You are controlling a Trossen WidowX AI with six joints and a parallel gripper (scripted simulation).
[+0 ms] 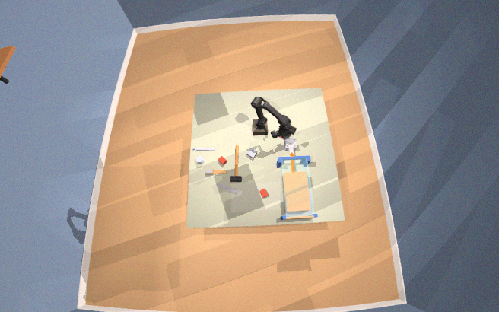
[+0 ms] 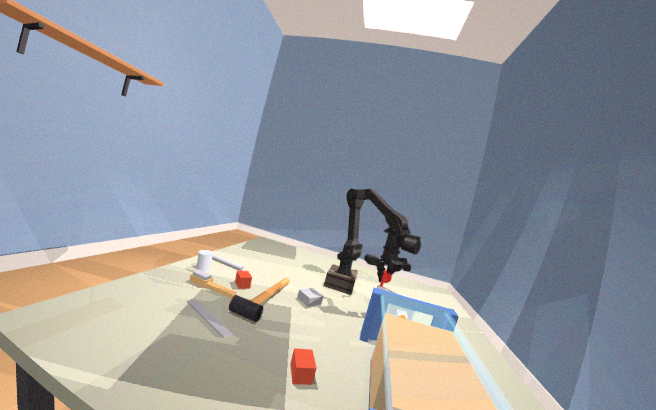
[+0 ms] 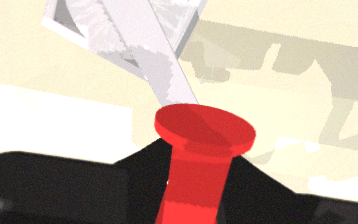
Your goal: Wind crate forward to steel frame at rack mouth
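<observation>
Now: gripper tip 3 cm to the right of the crank arm, 2 cm short of it and 1 cm above it. The rest, counted from my gripper tip: blue steel frame: 22 cm ahead, 9 cm to the left, 1 cm below; white hand winch: 9 cm below, 7 cm to the left, 4 cm ahead; red knob: 2 cm above.
</observation>
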